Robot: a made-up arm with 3 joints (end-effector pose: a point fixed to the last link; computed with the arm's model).
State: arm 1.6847 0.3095 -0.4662
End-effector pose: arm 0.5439 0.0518 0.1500 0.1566 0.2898 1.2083
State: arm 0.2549 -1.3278 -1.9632
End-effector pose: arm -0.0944 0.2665 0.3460 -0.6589 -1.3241 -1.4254
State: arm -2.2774 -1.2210 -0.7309
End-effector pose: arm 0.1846 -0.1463 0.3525 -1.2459 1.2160 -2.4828
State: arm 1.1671 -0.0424 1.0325
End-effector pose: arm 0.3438 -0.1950 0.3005 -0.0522 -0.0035 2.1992
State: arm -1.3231 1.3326 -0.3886
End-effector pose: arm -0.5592 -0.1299 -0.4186 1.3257 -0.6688 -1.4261
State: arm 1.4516 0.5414 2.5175
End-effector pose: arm 0.6062 -0.1362 0.0199 -0.5861 0.3457 -2.2451
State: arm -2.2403 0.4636 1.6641
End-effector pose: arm -0.4204 0.4071 0.0733 -0.1749 -0.4362 -0.5657
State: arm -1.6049 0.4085 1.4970
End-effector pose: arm -0.5633 0.0745 0.1036 0.0081 -0.4086 -0.1064
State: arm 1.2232 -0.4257 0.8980
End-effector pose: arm 0.1694 -0.1046 0.3941 -0.5092 -0.0835 2.0834
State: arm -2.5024 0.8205 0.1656
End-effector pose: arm -0.3563 0.5150 -0.1215 0.2413 -0.9999 -2.1761
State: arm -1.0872 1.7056 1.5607
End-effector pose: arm -0.4201 -0.1568 -0.5843 0.4198 -1.6661 0.3520
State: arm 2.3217 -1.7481 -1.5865
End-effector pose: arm -0.3241 -0.3241 0.1596 0.6652 -1.6497 0.5349
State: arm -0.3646 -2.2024 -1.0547
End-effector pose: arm 0.1838 0.5069 -0.1072 -2.1808 -0.7838 -0.7662
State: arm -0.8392 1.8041 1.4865
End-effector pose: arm -0.3356 -0.2273 -0.6194 0.7252 -1.6780 0.4594
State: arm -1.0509 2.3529 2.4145
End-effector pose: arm -0.1135 0.0083 -0.7507 -0.3954 -2.4207 0.6432
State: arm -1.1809 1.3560 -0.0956
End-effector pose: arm -0.5298 -0.2007 -0.4242 1.2323 -0.7431 -1.0646
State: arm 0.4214 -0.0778 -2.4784
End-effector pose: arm 0.1413 -0.4080 0.3165 -0.0113 -0.0927 -2.0558
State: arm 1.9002 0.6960 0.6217
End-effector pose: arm 0.5911 0.1672 -0.0479 0.7314 0.5437 2.3925
